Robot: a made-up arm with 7 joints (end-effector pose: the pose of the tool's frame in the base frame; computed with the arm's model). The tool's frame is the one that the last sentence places. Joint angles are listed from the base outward.
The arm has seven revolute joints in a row. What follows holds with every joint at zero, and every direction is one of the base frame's.
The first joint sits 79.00 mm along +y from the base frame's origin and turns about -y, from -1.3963 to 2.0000 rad.
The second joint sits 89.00 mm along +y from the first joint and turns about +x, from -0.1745 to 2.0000 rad.
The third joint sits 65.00 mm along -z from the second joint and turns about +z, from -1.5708 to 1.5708 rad.
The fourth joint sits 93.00 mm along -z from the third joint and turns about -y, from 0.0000 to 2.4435 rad.
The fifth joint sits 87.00 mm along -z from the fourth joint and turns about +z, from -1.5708 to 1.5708 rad.
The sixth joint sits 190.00 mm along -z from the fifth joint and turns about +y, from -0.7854 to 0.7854 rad.
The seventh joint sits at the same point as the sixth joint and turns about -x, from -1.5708 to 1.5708 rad.
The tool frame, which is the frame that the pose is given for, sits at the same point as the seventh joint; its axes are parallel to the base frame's.
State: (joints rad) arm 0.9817 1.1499 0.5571 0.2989 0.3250 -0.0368 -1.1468
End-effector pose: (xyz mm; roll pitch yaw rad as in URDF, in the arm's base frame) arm 149.3 571.4 -16.5 -0.7330 -1.2202 3.0915
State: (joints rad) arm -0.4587 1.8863 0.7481 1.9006 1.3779 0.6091 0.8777
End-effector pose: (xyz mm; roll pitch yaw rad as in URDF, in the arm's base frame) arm 256.7 177.6 85.9 0.0877 -0.8909 -1.2901
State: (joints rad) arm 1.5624 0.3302 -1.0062 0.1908 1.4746 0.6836 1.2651
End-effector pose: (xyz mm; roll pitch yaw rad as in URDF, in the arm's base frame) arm 421.4 265.4 24.6 -1.9962 -0.8496 0.7151
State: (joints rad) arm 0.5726 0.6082 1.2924 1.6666 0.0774 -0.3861 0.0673
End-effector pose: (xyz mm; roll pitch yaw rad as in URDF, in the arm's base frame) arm 40.1 460.7 77.7 -2.7340 -0.3032 -2.0334
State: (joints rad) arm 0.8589 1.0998 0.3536 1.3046 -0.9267 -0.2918 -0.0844
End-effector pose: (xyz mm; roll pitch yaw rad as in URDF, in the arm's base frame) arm 180.7 415.7 175.3 2.5857 0.1462 -1.1618
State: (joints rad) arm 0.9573 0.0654 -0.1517 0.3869 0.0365 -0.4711 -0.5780
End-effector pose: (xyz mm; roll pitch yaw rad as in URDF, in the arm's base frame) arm 398.5 179.3 -154.3 -3.0565 -1.3021 -2.6898
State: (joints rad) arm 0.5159 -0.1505 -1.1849 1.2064 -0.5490 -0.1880 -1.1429
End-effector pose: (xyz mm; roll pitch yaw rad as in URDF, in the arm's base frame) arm 192.2 -107.6 -141.5 2.8176 -0.5938 -2.9264
